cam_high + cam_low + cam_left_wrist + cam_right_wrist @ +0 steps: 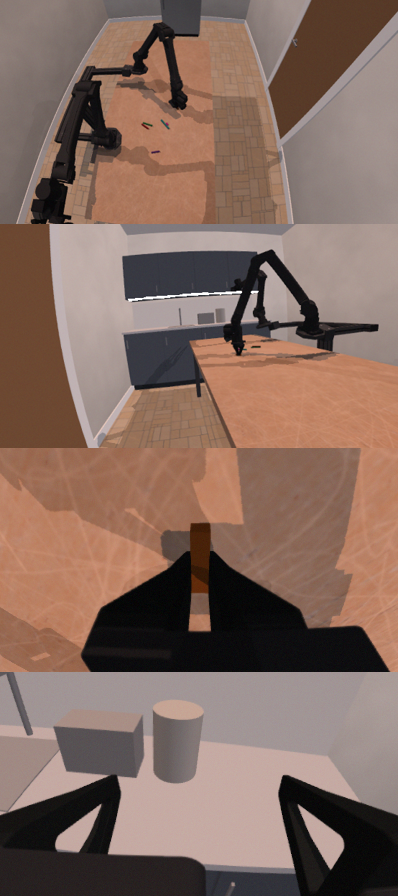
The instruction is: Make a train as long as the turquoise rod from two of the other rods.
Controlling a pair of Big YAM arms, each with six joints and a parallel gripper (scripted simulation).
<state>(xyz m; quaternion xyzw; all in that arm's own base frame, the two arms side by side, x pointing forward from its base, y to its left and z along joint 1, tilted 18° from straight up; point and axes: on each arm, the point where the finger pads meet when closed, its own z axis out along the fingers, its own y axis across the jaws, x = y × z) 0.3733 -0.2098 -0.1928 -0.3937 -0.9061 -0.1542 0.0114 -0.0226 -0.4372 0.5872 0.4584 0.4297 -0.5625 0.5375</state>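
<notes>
Now: the orange rod right at my left hand. The rest, counted from my left hand: red rod 210 mm to the right, 210 mm behind; green rod 190 mm to the right, 190 mm behind; turquoise rod 170 mm to the right, 60 mm behind.
</notes>
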